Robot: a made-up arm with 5 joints.
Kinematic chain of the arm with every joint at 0, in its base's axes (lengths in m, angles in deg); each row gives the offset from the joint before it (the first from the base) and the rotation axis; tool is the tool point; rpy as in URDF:
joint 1: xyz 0 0 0.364 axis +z
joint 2: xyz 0 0 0 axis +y
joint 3: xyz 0.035 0 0.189 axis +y
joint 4: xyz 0.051 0 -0.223 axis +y
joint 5: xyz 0.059 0 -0.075 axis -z
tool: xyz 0 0 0 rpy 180 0 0
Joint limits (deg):
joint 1: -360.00..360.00
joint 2: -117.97..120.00
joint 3: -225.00..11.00
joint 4: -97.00..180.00
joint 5: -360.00..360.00
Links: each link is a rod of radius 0.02 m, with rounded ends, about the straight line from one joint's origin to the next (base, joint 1, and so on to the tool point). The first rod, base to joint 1, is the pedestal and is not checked.
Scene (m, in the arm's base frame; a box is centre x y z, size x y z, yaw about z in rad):
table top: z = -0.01
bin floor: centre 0.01 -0.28 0 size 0.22 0.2 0.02 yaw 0.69
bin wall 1: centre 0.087 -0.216 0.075 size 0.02 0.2 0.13 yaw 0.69
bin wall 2: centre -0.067 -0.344 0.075 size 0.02 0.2 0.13 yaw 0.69
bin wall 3: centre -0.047 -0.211 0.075 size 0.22 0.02 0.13 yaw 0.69
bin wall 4: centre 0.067 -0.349 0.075 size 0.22 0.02 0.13 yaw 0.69
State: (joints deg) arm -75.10 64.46 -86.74 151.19 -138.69
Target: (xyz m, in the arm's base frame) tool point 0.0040 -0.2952 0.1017
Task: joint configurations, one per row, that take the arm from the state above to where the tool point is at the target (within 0.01 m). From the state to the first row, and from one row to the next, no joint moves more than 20 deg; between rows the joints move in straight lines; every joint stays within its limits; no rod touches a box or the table.
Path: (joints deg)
1: -60.02 52.00 -99.31 132.46 -138.69
2: -44.94 39.54 -111.88 113.73 -138.69
3: -29.86 27.08 -124.45 94.99 -138.69
4: -14.78 14.62 -137.02 76.26 -138.69
5: 0.30 2.16 -149.59 57.53 -138.69
6: 15.38 -10.30 -162.15 38.80 -138.69
7: 30.46 -22.76 -174.72 20.06 -138.69
8: 45.54 -35.22 -187.29 1.33 -138.69
9: 60.62 -47.68 -199.86 -17.40 -138.69
10: 75.70 -60.14 -212.43 -36.13 -138.69
11: 90.78 -72.60 -225.00 -54.86 -138.69
12: 90.78 -78.94 -225.00 -40.47 -138.69
13: 90.78 -85.28 -225.00 -26.07 -138.69
14: 90.78 -91.62 -225.00 -11.67 -138.69

